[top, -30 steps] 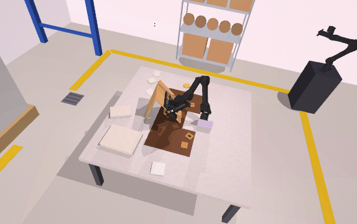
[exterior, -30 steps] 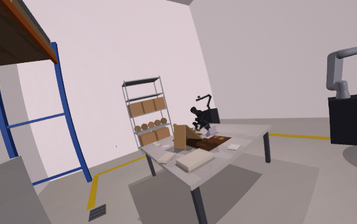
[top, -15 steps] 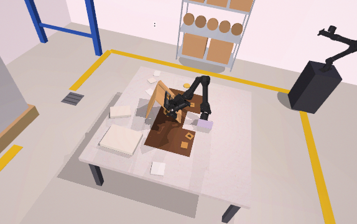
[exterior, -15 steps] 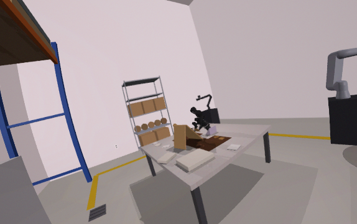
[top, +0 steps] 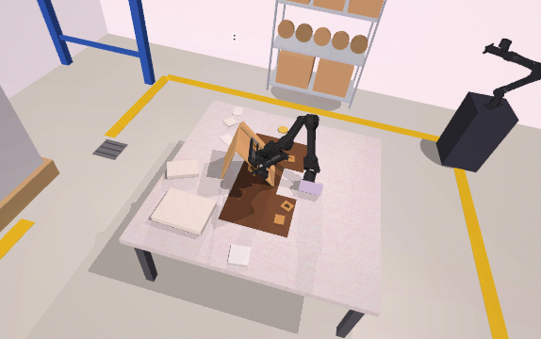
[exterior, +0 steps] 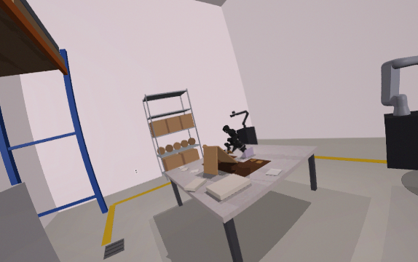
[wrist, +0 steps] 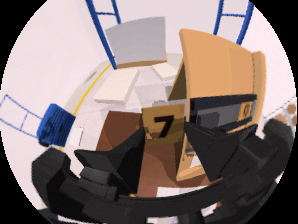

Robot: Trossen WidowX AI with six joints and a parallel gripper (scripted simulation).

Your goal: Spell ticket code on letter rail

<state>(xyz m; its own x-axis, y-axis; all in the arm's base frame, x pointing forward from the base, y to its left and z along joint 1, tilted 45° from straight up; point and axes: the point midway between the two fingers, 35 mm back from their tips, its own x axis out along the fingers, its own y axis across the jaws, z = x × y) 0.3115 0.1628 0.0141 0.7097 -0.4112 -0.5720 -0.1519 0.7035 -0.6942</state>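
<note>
The ticket is 11 cm to the right of my gripper tip, 8 cm below it and 4 cm behind it. Round my gripper tip: tan letter tile right at my gripper tip; then cream box 30 cm ahead, 26 cm to the left, 15 cm below; then brown mat 17 cm below, 13 cm behind, 12 cm to the right.
</note>
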